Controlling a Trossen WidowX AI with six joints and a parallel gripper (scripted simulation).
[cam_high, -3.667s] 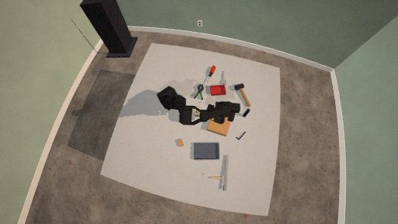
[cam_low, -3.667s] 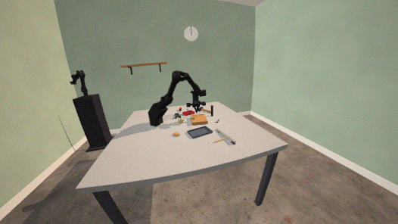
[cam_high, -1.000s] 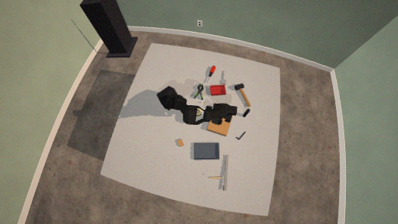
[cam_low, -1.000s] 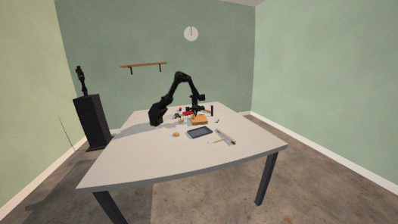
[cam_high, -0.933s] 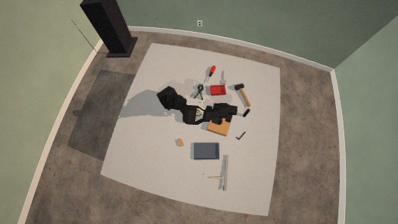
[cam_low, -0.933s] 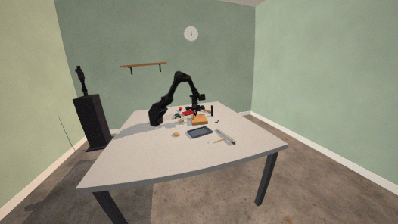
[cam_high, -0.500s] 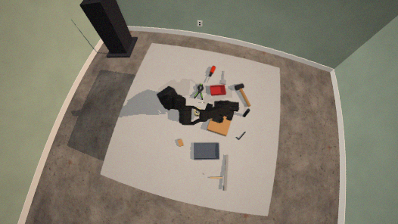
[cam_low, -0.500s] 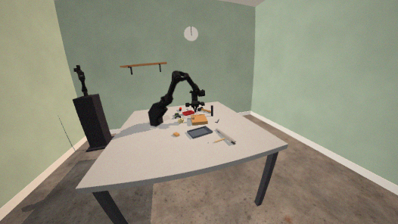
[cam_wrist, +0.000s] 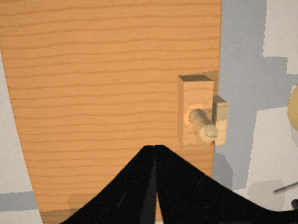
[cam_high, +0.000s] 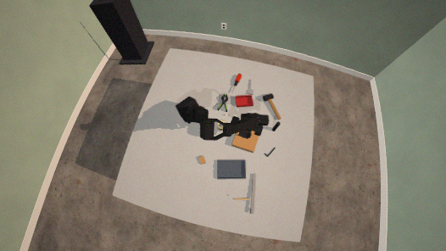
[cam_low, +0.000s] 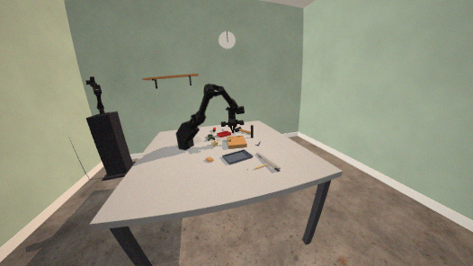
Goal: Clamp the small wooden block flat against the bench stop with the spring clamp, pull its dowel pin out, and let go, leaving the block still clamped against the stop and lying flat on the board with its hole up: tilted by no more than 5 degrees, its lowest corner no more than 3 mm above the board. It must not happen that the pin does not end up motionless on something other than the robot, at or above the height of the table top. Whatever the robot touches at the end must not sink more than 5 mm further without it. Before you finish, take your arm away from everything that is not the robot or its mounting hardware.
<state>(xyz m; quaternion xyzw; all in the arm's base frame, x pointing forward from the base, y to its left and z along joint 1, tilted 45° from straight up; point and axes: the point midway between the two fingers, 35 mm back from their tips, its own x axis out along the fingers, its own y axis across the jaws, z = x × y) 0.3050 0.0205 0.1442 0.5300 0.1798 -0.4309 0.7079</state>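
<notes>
The dowel pin is 30 mm behind my hand, 10 mm to the left of it and 80 mm below it. The rest, counted from my hand: small wooden block (30 mm behind, 10 mm to the left, 90 mm below); bench stop (40 mm behind, 20 mm to the left, 90 mm below); wooden board (30 mm ahead, 120 mm below).
</notes>
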